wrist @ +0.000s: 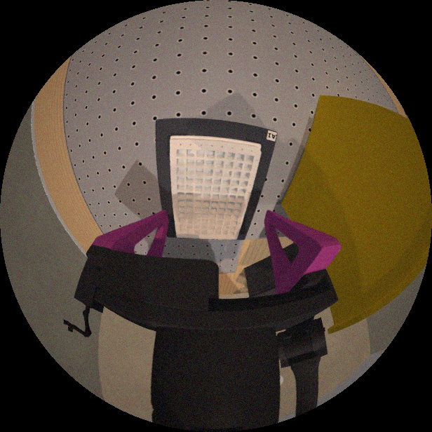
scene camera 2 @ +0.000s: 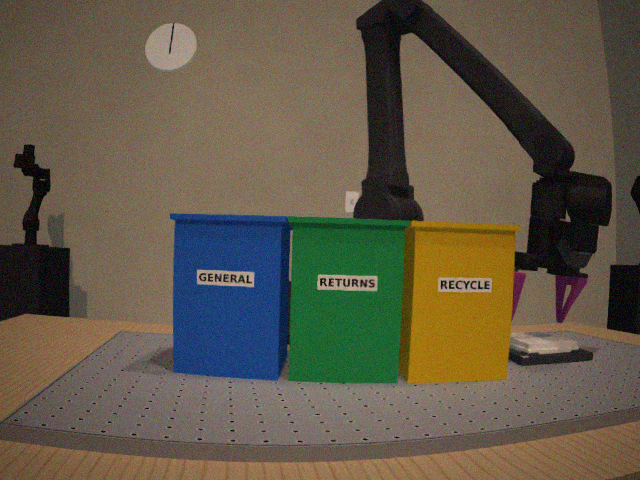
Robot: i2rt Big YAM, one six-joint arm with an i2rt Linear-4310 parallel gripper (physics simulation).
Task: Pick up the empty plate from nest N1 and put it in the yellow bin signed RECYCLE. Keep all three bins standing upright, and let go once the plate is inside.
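Frame: origin at the arm's base, x back, y right, z up, level; centimetres.
Seen in the pictures: gripper, fingertip midpoint: [scene camera 2: 534,321].
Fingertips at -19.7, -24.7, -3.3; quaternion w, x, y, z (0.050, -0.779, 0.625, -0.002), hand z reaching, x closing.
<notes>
A point is followed by its place in that frame, as x, y, z.
The white plate [scene camera 2: 545,343] @[-25.9, -24.3, -5.7] [wrist: 215,175], with a grid of square wells, lies flat in the dark nest [scene camera 2: 563,357] @[-27.7, -26.7, -7.5] [wrist: 163,165]. The nest has a small tag at one corner, hard to read. My gripper [scene camera 2: 537,320] @[-19.7, -24.7, -3.3] [wrist: 216,215] is open and empty, with magenta fingers pointing down. It hangs above the plate; in the wrist view the fingertips stand on either side of the plate's near part. The yellow bin [scene camera 2: 457,330] @[-36.6, -8.8, -2.2] [wrist: 365,200] signed RECYCLE stands upright beside the nest; in scene camera 2 it hides part of the nest and one finger.
The green RETURNS bin [scene camera 2: 346,330] @[-37.1, 3.7, -2.3] and the blue GENERAL bin [scene camera 2: 227,330] @[-37.6, 16.6, -2.9] stand upright in a row left of the yellow one. All stand on a grey perforated board [scene camera 2: 330,413] @[-50.0, 4.9, -8.3] [wrist: 115,95]. The yellow bin's wall rises close to the right finger in the wrist view.
</notes>
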